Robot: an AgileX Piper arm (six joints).
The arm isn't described. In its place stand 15 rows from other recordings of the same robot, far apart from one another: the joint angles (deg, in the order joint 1, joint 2, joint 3, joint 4, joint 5, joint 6), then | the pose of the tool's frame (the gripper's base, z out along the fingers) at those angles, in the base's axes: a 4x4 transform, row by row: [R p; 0 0 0 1], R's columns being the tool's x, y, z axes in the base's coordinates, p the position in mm.
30.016 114.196 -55.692 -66.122 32.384 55.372 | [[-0.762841 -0.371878 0.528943 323.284], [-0.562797 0.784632 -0.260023 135.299], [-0.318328 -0.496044 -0.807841 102.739], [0 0 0 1]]
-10.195 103.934 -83.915 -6.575 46.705 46.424 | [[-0.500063 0.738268 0.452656 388.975], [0.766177 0.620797 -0.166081 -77.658], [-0.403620 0.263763 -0.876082 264.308], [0 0 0 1]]
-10.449 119.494 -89.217 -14.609 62.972 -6.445 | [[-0.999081 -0.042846 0.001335 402.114], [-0.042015 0.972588 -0.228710 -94.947], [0.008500 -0.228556 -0.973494 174.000], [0 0 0 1]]
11.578 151.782 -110.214 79.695 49.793 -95.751 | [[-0.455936 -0.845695 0.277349 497.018], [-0.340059 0.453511 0.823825 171.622], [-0.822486 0.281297 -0.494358 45.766], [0 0 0 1]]
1.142 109.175 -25.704 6.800 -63.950 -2.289 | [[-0.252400 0.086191 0.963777 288.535], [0.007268 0.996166 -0.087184 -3.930], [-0.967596 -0.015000 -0.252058 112.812], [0 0 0 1]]
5.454 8.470 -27.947 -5.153 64.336 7.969 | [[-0.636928 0.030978 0.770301 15.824], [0.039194 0.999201 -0.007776 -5.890], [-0.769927 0.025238 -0.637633 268.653], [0 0 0 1]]
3.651 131.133 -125.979 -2.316 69.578 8.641 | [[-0.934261 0.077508 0.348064 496.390], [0.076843 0.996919 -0.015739 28.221], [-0.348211 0.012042 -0.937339 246.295], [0 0 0 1]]
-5.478 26.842 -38.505 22.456 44.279 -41.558 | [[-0.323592 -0.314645 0.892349 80.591], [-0.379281 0.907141 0.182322 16.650], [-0.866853 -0.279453 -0.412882 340.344], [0 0 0 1]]
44.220 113.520 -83.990 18.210 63.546 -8.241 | [[-0.716755 -0.679245 -0.157763 261.809], [-0.695245 0.678624 0.236864 290.301], [-0.053827 0.279458 -0.958648 195.174], [0 0 0 1]]
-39.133 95.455 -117.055 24.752 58.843 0.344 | [[-0.291094 0.429495 0.854868 294.722], [0.523137 0.819597 -0.233639 -197.762], [-0.800994 0.379202 -0.463264 490.214], [0 0 0 1]]
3.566 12.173 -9.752 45.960 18.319 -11.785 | [[-0.303940 -0.140515 0.942272 67.382], [0.508139 0.812719 0.285101 24.800], [-0.805863 0.565459 -0.175616 237.545], [0 0 0 1]]
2.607 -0.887 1.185 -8.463 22.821 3.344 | [[-0.306782 -0.015078 0.951660 51.778], [-0.091773 0.995684 -0.013809 -2.842], [-0.947345 -0.091573 -0.306842 171.767], [0 0 0 1]]
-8.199 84.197 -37.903 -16.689 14.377 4.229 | [[-0.831925 0.010391 0.554792 261.072], [-0.089057 0.984363 -0.151979 -44.172], [-0.547696 -0.175844 -0.817991 184.451], [0 0 0 1]]
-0.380 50.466 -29.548 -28.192 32.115 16.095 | [[-0.724785 0.080333 0.684276 159.452], [-0.135307 0.957242 -0.255696 -23.913], [-0.675558 -0.277912 -0.682925 255.591], [0 0 0 1]]
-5.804 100.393 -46.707 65.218 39.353 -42.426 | [[-0.920106 0.135644 0.367431 303.018], [0.330167 0.773280 0.541320 21.858], [-0.210700 0.619386 -0.756285 151.143], [0 0 0 1]]
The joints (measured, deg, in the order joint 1, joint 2, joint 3, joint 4, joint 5, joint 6), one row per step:
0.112, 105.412, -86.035, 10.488, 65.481, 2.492
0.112, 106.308, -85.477, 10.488, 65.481, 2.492
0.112, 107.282, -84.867, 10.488, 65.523, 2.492
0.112, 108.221, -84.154, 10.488, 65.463, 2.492
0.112, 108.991, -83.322, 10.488, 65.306, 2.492
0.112, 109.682, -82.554, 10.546, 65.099, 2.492
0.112, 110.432, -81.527, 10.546, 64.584, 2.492
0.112, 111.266, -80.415, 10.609, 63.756, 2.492
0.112, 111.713, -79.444, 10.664, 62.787, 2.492
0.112, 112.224, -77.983, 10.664, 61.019, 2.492
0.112, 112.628, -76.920, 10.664, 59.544, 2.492
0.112, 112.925, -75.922, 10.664, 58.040, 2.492
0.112, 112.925, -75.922, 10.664, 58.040, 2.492
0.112, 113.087, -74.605, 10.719, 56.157, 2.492
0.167, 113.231, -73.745, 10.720, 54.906, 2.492
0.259, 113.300, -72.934, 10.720, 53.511, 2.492
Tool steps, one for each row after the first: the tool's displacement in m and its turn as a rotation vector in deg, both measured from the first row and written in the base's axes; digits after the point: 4 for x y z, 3 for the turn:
0.0007, 0.0000, -0.0085, -0.003, 1.454, 0.000
0.0012, 0.0000, -0.0177, -0.004, 3.079, 0.007
0.0013, 0.0000, -0.0270, -0.010, 4.672, -0.003
0.0007, 0.0000, -0.0357, -0.022, 6.120, -0.030
0.0000, 0.0000, -0.0436, 0.019, 7.375, -0.084
-0.0011, 0.0000, -0.0528, -0.016, 8.646, -0.174
-0.0021, 0.0000, -0.0629, -0.014, 9.778, -0.339
-0.0031, -0.0001, -0.0698, -0.031, 10.244, -0.525
-0.0046, -0.0003, -0.0791, -0.162, 10.477, -0.827
-0.0056, -0.0006, -0.0860, -0.276, 10.494, -1.075
-0.0065, -0.0008, -0.0918, -0.397, 10.310, -1.325
-0.0065, -0.0008, -0.0918, -0.397, 10.310, -1.325
-0.0082, -0.0010, -0.0980, -0.505, 9.938, -1.662
-0.0093, -0.0009, -0.1023, -0.618, 9.711, -1.812
-0.0101, -0.0005, -0.1058, -0.746, 9.218, -1.947

